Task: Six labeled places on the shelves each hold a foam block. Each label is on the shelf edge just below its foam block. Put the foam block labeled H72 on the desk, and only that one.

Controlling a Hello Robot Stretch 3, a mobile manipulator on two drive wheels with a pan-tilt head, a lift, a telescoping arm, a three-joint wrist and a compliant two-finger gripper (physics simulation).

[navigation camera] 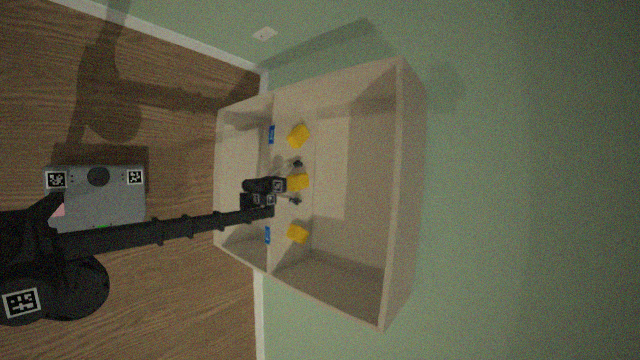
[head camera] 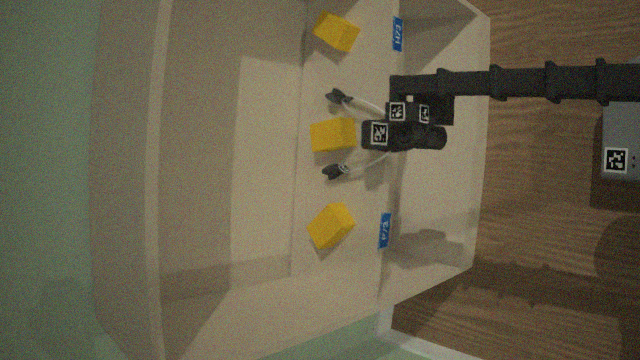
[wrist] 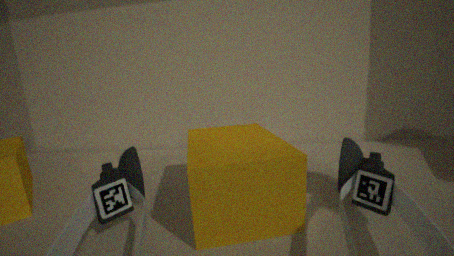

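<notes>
The middle yellow foam block point(head camera: 332, 135) point(navigation camera: 298, 182) point(wrist: 247, 190) stands on the shelf point(head camera: 345, 275). The shelf edge below it is hidden behind the wrist, so its label does not show. My gripper point(head camera: 336, 133) point(navigation camera: 296, 182) point(wrist: 238, 161) is open. Its fingers are on either side of this block, with gaps on both sides. Another block point(head camera: 336, 32) point(navigation camera: 297, 233) stands above the blurred label H73 point(head camera: 397, 34) point(navigation camera: 267, 235). A third block point(head camera: 331, 226) point(navigation camera: 298, 135) point(wrist: 12, 182) stands above label P73 point(head camera: 384, 230) point(navigation camera: 271, 134). The desk does not show.
The shelf unit point(head camera: 155, 165) point(navigation camera: 398, 200) has side walls and a top board around the blocks, and a lower compartment beneath the shelf. The extended arm point(head camera: 530, 80) point(navigation camera: 175, 230) reaches in from the robot's base point(navigation camera: 105, 200). A green wall point(navigation camera: 480, 180) stands behind.
</notes>
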